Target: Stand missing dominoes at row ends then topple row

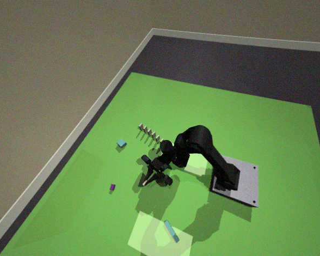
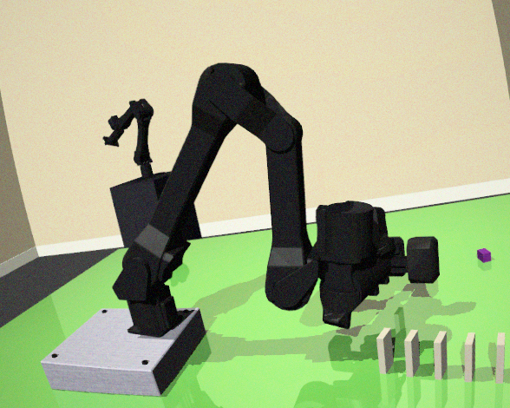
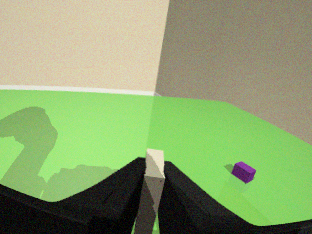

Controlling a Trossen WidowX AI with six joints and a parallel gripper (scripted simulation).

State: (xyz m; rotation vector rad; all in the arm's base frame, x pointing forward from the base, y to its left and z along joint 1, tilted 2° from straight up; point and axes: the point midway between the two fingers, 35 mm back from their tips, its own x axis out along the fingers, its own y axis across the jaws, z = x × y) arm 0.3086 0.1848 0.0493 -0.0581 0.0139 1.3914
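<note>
The purple cube is 15 cm ahead of my gripper tip, 10 cm to the left of it and 7 cm below it. From my gripper tip the other things lie so: cyan block: 27 cm ahead, 11 cm to the right, 7 cm below; then long cyan bar: 20 cm behind, 9 cm to the left, 7 cm below.
</note>
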